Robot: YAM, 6 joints.
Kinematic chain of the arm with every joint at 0, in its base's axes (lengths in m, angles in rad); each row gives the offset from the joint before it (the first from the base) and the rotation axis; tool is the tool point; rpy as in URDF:
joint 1: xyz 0 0 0.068 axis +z
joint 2: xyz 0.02 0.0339 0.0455 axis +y
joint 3: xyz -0.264 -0.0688 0 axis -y
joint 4: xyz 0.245 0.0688 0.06 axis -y
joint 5: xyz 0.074 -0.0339 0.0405 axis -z
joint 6: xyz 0.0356 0 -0.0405 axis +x
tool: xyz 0 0 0 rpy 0 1.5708 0
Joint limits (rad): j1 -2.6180..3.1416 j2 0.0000..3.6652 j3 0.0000..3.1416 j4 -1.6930..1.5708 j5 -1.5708..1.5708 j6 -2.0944..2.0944
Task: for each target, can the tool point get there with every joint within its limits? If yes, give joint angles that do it. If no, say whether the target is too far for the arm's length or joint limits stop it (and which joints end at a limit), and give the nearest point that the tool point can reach.
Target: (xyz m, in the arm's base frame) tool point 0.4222 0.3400 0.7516
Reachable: no: too far | nearest point 0.3242 0.2611 0.5979 | short by 0.199 m
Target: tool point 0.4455 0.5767 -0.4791
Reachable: no: too far | nearest point 0.3116 0.4034 -0.2690 | short by 0.303 m
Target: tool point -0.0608 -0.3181 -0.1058
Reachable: yes | joints -1.8552 2.8725 1.5279 -1.0220 -1.0493 1.5125
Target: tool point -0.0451 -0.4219 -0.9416
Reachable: no: too far | nearest point -0.0336 -0.3145 -0.3740 | short by 0.578 m
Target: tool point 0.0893 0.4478 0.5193
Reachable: yes | joints 1.3481 2.3568 2.5883 1.1047 -0.3397 -1.2801
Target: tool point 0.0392 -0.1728 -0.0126
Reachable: yes | joints -1.4017 2.2732 0.6910 -0.7013 -0.2719 0.1649
